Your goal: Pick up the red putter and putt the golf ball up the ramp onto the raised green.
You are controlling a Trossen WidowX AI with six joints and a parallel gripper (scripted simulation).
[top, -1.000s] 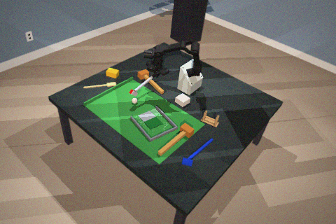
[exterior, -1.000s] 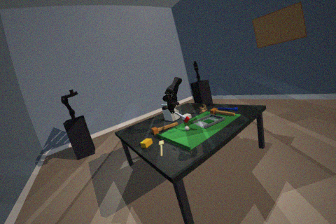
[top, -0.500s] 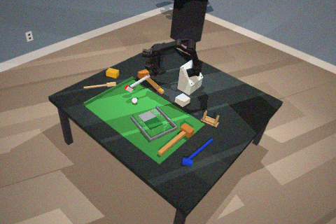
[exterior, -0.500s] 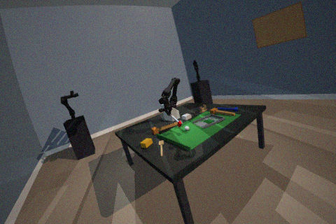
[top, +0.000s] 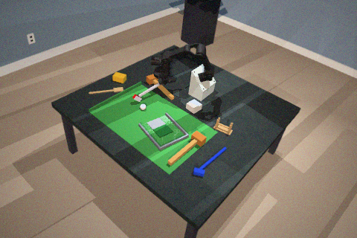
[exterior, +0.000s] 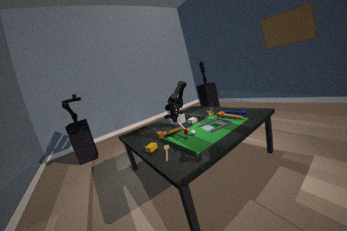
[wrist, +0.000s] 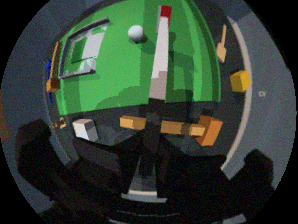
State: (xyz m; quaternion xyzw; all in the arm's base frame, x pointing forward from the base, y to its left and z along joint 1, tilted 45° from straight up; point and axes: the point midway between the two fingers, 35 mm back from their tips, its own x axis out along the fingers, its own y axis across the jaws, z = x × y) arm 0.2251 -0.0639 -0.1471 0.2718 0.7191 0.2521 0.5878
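Right now the red putter is 12 cm ahead of my gripper tip and 1 cm to the right of it. Also, from my gripper tip: white golf ball (22 cm ahead, 4 cm to the left, 7 cm below); white block (7 cm behind, 25 cm to the left, 8 cm below); yellow block (16 cm ahead, 35 cm to the right, 8 cm below).
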